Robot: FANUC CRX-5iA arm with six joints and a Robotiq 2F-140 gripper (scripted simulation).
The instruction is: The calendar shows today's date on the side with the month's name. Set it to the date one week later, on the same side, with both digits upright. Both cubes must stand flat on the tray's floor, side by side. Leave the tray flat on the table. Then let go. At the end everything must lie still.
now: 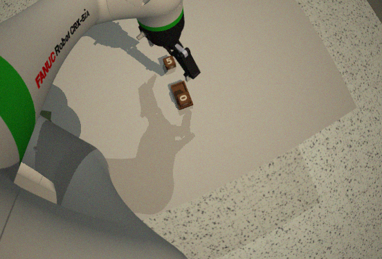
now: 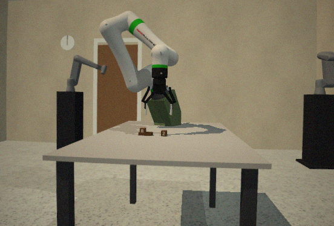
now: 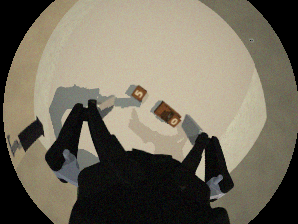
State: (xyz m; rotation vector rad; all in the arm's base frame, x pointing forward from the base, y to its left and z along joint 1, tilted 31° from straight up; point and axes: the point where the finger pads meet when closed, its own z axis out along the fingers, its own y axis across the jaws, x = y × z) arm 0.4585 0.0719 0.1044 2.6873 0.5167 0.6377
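Now: hand 10 mm past the brown tray, 80 mm to the left of it and 120 mm above it.
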